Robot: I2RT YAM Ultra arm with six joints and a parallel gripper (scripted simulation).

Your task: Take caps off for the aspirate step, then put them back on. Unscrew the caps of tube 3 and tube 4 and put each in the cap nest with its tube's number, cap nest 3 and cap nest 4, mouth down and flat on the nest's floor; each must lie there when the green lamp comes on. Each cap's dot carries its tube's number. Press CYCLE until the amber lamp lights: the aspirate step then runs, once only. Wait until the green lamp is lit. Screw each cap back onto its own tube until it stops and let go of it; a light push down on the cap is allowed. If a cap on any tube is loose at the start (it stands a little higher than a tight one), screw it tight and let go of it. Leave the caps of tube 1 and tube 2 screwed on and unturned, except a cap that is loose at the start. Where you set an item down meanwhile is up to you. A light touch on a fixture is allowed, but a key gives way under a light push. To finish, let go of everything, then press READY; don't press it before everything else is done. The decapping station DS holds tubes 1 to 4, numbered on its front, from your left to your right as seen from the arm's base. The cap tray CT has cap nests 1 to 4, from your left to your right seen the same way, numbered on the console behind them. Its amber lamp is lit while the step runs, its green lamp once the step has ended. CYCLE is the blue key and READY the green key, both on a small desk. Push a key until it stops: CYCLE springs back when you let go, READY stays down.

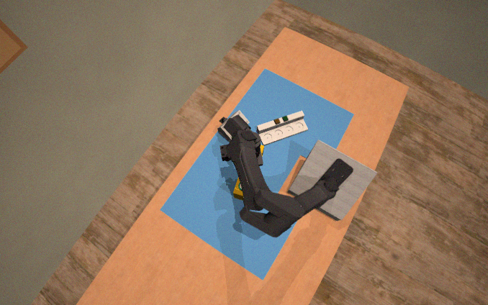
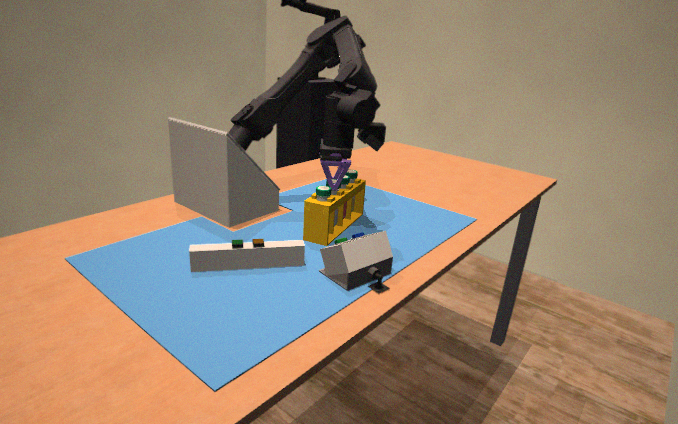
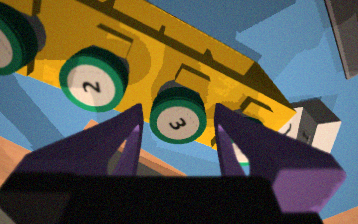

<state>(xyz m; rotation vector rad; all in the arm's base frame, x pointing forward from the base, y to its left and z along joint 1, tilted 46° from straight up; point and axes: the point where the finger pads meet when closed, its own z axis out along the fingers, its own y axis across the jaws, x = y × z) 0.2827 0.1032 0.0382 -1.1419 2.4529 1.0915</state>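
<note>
The cap 3 lies right at my hand. The rest, counted from my hand: cap 4 (5 cm to the right, 2 cm ahead); blue key (16 cm ahead, 8 cm to the right, 5 cm below); cap 2 (5 cm to the left, 2 cm behind).
</note>
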